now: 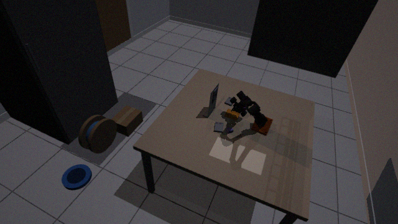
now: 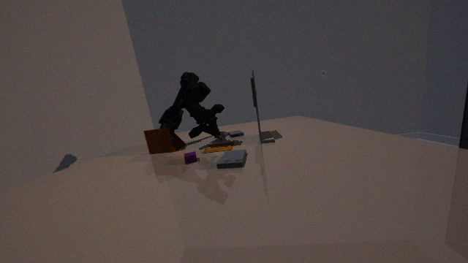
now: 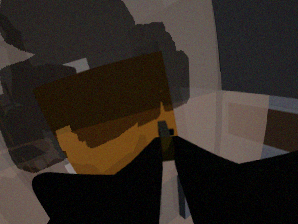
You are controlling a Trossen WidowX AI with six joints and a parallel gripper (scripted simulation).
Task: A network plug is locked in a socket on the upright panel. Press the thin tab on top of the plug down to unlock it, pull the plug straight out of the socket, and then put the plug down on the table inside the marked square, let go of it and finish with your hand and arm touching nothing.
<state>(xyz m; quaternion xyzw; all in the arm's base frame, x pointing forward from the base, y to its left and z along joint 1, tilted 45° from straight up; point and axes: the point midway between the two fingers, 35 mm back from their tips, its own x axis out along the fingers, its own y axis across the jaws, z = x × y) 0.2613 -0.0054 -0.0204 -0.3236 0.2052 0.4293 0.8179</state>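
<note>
Right now my gripper tip is 10 mm past the orange marked square and 50 mm above it. The rest, counted from my gripper tip: yellow network plug (right at my gripper tip); upright grey panel (170 mm ahead, 80 mm to the left, 80 mm above).
</note>
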